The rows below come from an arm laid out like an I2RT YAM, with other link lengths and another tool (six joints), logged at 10 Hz.
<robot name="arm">
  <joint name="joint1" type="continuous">
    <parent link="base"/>
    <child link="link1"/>
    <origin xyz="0 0 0.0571"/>
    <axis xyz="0 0 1"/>
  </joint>
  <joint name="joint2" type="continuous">
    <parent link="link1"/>
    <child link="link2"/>
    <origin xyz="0.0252 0.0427 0.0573" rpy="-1.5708 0 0"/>
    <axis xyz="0 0 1"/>
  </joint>
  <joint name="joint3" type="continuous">
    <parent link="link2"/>
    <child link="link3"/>
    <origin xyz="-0.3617 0 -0.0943" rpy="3.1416 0 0"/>
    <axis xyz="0 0 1"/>
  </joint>
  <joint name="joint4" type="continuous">
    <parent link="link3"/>
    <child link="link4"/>
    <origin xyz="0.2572 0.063 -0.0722"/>
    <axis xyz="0 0 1"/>
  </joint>
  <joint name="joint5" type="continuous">
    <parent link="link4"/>
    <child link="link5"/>
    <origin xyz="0.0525 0.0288 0.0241" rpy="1.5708 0 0"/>
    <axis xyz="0 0 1"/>
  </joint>
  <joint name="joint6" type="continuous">
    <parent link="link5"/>
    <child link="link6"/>
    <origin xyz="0.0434 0 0.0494" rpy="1.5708 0 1.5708"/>
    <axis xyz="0 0 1"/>
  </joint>
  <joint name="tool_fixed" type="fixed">
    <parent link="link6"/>
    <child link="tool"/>
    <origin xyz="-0.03 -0.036 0.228" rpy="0 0.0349 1.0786"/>
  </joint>
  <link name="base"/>
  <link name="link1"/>
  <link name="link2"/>
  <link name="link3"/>
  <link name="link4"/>
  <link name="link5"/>
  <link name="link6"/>
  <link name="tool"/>
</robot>
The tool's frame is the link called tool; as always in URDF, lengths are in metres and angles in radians. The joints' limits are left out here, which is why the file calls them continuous.
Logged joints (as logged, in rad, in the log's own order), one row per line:
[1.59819, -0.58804, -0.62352, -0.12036, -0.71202, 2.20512]
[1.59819, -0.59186, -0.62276, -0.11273, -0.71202, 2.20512]
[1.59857, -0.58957, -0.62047, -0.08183, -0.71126, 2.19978]
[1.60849, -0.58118, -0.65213, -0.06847, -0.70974, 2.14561]
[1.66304, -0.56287, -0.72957, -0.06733, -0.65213, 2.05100]
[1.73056, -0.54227, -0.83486, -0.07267, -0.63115, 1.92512]
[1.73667, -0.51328, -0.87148, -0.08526, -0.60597, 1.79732]
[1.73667, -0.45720, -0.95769, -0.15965, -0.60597, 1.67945]
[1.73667, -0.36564, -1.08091, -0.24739, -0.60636, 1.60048]
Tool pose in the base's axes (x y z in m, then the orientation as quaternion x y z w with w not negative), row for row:
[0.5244, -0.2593, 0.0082, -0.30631, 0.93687, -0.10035, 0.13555]
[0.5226, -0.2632, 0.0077, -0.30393, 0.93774, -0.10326, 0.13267]
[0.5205, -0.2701, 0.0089, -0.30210, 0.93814, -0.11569, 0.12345]
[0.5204, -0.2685, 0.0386, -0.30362, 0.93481, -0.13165, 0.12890]
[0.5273, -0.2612, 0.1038, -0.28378, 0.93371, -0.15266, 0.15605]
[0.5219, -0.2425, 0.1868, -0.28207, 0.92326, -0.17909, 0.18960]
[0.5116, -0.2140, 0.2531, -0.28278, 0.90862, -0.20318, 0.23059]
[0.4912, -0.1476, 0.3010, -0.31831, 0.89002, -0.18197, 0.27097]
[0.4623, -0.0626, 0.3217, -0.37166, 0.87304, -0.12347, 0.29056]
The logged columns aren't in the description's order. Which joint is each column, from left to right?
Columns, left to right: joint3, joint1, joint4, joint5, joint6, joint2.
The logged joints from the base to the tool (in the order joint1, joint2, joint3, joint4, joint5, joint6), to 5 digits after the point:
[-0.58804, 2.20512, 1.59819, -0.62352, -0.12036, -0.71202]
[-0.59186, 2.20512, 1.59819, -0.62276, -0.11273, -0.71202]
[-0.58957, 2.19978, 1.59857, -0.62047, -0.08183, -0.71126]
[-0.58118, 2.14561, 1.60849, -0.65213, -0.06847, -0.70974]
[-0.56287, 2.05100, 1.66304, -0.72957, -0.06733, -0.65213]
[-0.54227, 1.92512, 1.73056, -0.83486, -0.07267, -0.63115]
[-0.51328, 1.79732, 1.73667, -0.87148, -0.08526, -0.60597]
[-0.45720, 1.67945, 1.73667, -0.95769, -0.15965, -0.60597]
[-0.36564, 1.60048, 1.73667, -1.08091, -0.24739, -0.60636]

